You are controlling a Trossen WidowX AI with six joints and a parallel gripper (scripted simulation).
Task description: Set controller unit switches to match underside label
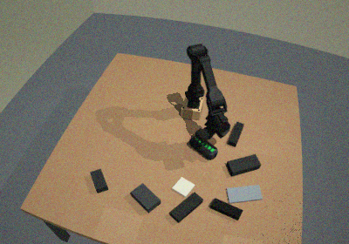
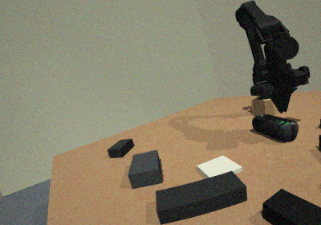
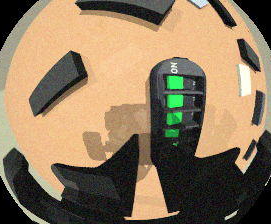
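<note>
Now: the slim dark block 10 cm behind my gripper tip, 14 cm to the left of it and 4 cm below it. The rest, counted from my gripper tip: white tile (27 cm ahead, 8 cm to the right, 5 cm below); grey plate (26 cm ahead, 21 cm to the left, 5 cm below).
</note>
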